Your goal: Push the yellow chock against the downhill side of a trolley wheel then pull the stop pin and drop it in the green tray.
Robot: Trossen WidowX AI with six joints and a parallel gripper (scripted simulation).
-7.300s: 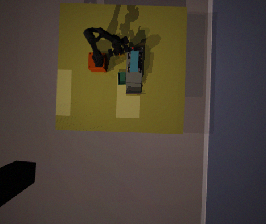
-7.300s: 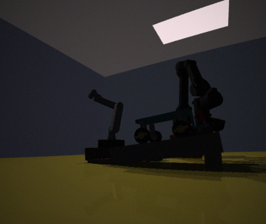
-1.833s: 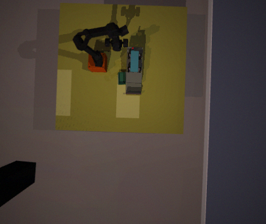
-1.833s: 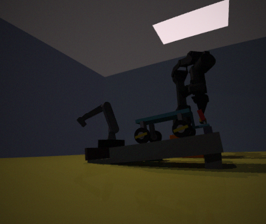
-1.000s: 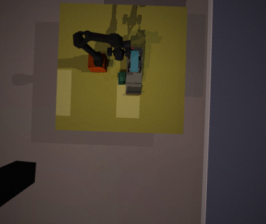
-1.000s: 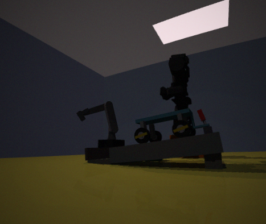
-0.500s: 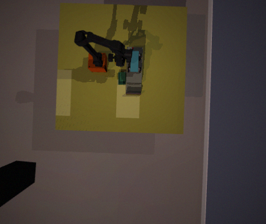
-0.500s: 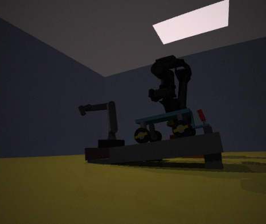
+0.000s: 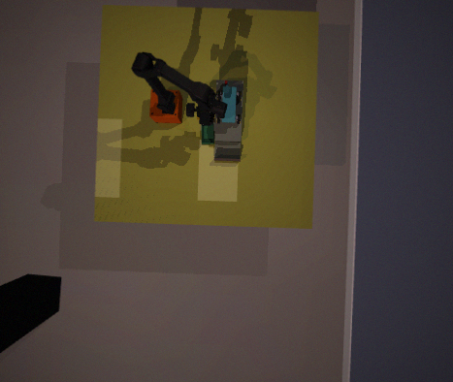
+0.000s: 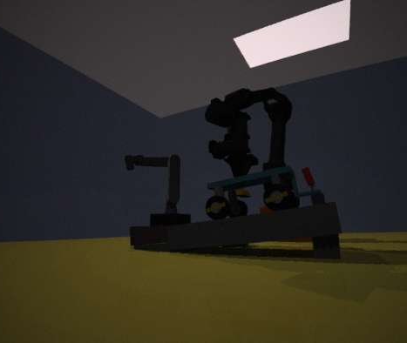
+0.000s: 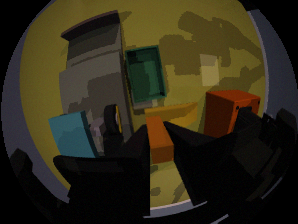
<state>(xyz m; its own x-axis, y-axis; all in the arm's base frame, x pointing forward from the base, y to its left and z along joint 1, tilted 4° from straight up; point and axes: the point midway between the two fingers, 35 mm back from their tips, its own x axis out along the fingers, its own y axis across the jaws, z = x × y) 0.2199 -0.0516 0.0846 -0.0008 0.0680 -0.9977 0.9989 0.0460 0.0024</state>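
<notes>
My gripper tip is 2 cm past the yellow chock and 1 cm above it. Also, from my gripper tip: red-headed stop pin (20 cm to the left, 8 cm ahead, 3 cm below); trolley (11 cm ahead, 8 cm to the left, 5 cm below).
</notes>
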